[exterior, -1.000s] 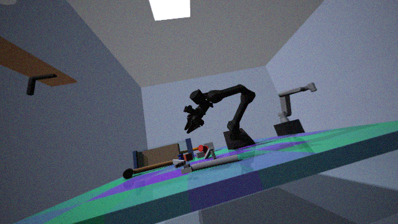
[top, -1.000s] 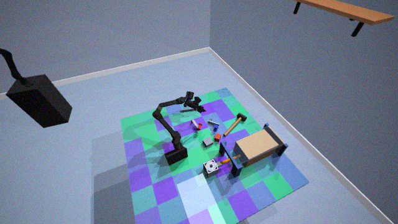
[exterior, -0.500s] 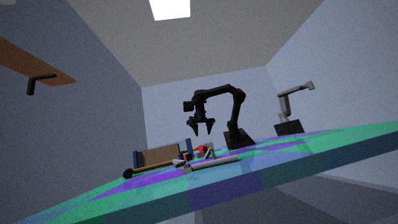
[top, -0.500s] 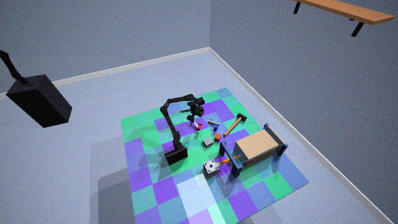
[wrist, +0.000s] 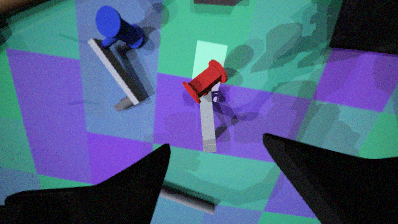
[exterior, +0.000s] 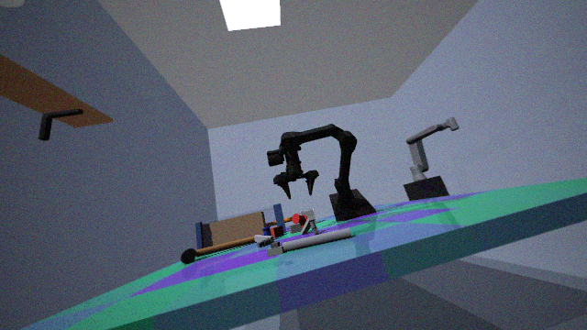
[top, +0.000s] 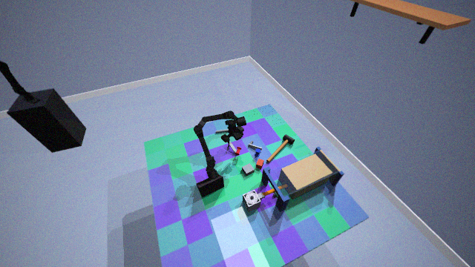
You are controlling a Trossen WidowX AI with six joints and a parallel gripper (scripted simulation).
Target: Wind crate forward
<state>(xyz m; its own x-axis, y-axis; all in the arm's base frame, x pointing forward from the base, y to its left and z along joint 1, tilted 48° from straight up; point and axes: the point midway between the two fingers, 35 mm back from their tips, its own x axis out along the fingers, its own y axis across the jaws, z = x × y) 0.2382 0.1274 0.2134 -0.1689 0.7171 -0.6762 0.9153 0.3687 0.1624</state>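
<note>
Right now my gripper tip is 11 cm above the red-knobbed crank handle and 1 cm short of it. The rest, counted from my gripper tip: blue steel frame: 46 cm to the right, 14 cm ahead, 3 cm below; dark red knob: 10 cm below, 5 cm to the right, 2 cm ahead; grey block: 22 cm to the right, 12 cm below, 5 cm ahead.
</note>
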